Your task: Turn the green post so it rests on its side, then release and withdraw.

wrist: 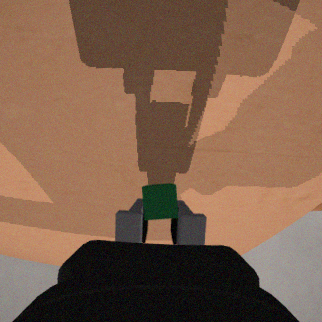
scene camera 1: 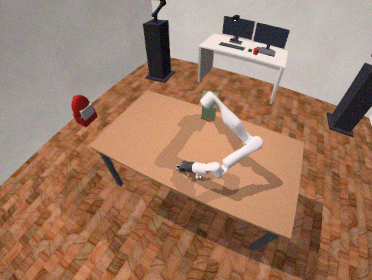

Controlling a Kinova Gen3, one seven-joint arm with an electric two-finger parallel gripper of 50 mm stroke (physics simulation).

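Observation:
The green post (wrist: 160,201) is between the fingertips in the wrist view, with its dark green square end showing; the rest of its length is hidden from this view. My gripper (wrist: 159,214) (scene camera 1: 179,167) is shut on the post. In the scene view the gripper is near the front edge of the brown table (scene camera 1: 130,115), pointing left, and the post is barely visible at its tip. The arm's shadow falls on the table top in the wrist view. The exact gap between post and table cannot be told.
A green block-like base (scene camera 1: 209,113) stands at the table's back edge, behind the arm's white base end. A white desk (scene camera 1: 210,44) with two monitors stands behind. A red object (scene camera 1: 80,106) is left of the table. Dark pedestals (scene camera 1: 157,50) (scene camera 1: 354,100) stand farther back.

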